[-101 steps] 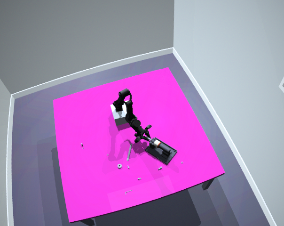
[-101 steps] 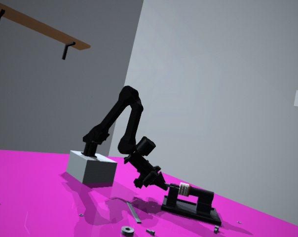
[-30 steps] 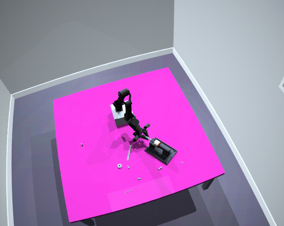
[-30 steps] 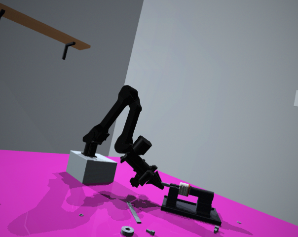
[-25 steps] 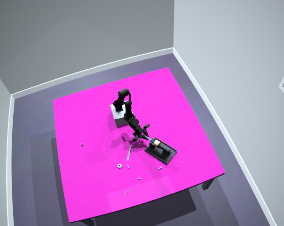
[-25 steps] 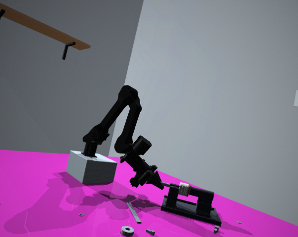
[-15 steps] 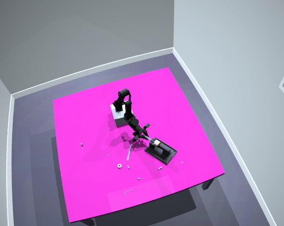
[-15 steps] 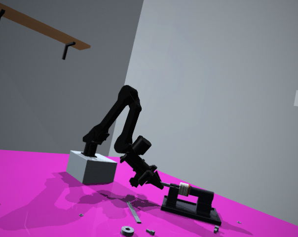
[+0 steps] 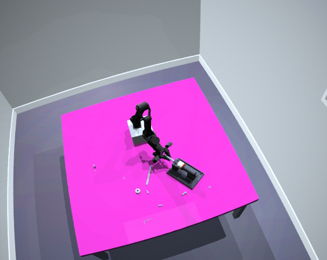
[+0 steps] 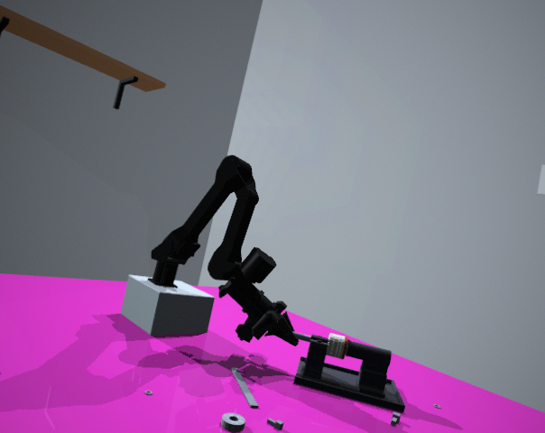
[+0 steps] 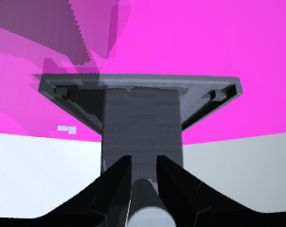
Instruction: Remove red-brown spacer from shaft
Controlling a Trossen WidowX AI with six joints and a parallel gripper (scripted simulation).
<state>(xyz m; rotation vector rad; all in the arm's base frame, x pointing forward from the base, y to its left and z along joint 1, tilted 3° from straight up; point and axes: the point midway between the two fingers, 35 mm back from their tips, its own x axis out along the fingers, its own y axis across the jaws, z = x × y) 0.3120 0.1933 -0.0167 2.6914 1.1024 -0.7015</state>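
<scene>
Right now my gripper tip is 2 cm short of the grey shaft, 2 cm to the right of it and 2 cm below it. Also, from my gripper tip: grey flat bar (6 cm ahead, 17 cm to the right, 6 cm below); then white spacer (6 cm ahead, 6 cm to the left, 2 cm above); then red-brown spacer (8 cm ahead, 7 cm to the left, 2 cm above).
</scene>
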